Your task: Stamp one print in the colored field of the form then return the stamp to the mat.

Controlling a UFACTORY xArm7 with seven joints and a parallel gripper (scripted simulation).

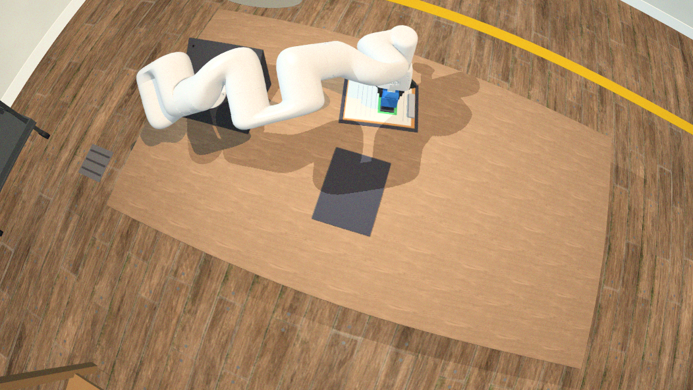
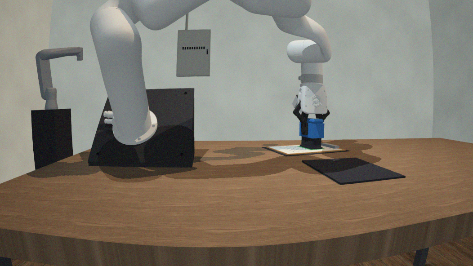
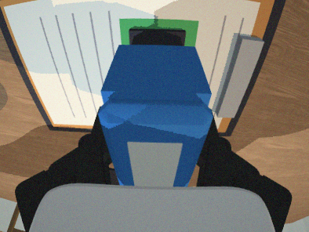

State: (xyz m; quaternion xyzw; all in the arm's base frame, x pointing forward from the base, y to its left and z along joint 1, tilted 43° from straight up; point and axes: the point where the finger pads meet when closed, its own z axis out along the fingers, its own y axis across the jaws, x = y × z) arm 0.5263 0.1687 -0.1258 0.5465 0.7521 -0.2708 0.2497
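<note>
Right now my hand is 6 cm above the form, 1 cm to the left of it and 1 cm past it. Also, from my hand: dark mat 32 cm to the right, 7 cm below, 1 cm ahead; then blue stamp 2 cm below.
</note>
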